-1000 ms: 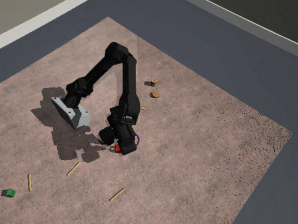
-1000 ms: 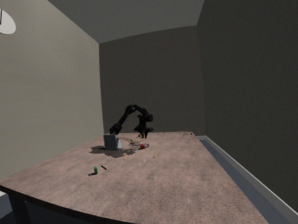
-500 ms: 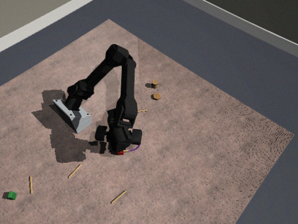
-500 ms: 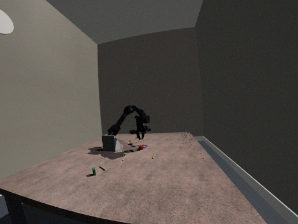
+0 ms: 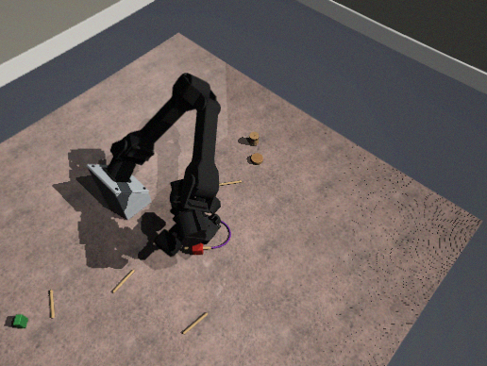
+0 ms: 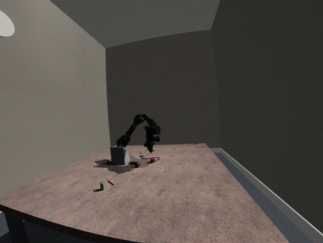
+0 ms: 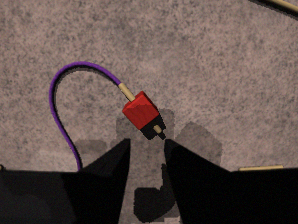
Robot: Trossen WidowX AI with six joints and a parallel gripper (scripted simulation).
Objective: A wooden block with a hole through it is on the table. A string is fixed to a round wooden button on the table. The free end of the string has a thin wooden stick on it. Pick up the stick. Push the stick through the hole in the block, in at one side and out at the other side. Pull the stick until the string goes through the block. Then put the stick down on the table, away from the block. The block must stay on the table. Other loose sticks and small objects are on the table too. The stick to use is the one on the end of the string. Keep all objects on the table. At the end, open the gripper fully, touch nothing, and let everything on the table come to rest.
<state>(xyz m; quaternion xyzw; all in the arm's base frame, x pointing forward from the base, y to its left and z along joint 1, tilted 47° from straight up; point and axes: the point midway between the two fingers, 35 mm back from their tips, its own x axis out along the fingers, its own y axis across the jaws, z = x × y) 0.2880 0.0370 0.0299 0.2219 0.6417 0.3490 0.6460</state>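
Right now the small red block is 10 mm to the left of my gripper tip and 70 mm below it. The rest, counted from my gripper tip: thin wooden stick: 10 mm ahead, 20 mm to the left, 70 mm below; wooden cylinder: 180 mm behind, 390 mm to the left, 70 mm below; round wooden button: 160 mm behind, 140 mm to the left, 80 mm below.
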